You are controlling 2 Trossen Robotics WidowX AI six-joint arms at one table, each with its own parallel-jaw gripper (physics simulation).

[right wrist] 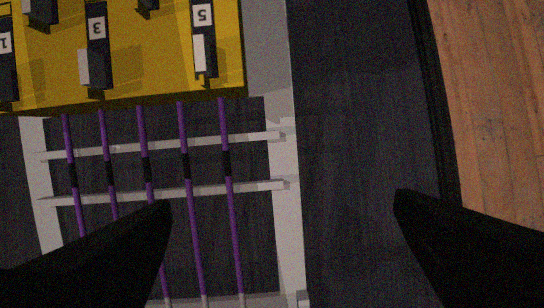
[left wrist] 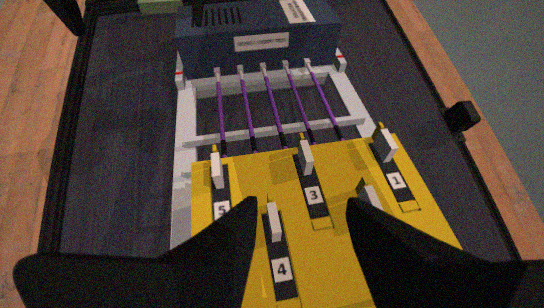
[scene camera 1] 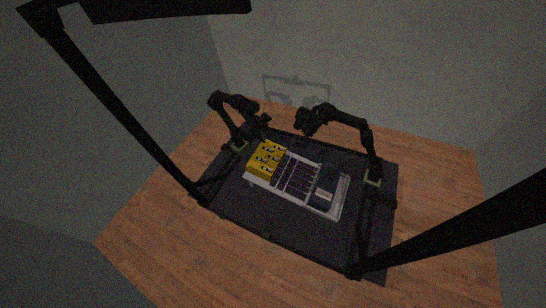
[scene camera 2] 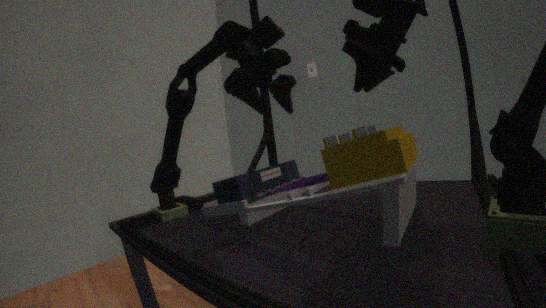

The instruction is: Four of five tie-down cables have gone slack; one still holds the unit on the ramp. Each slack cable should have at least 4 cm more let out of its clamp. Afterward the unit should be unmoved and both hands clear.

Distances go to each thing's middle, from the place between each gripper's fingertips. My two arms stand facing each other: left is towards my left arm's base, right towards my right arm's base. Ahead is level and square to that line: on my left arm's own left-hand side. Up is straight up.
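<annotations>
Clamp lever 5 (left wrist: 221,199): my left hand is 5 cm to the left of it, 4 cm short of it and 10 cm above it.
Counted from my right hand, the clamp lever 5 is 120 mm to the left, 30 mm behind and 70 mm below.
</annotations>
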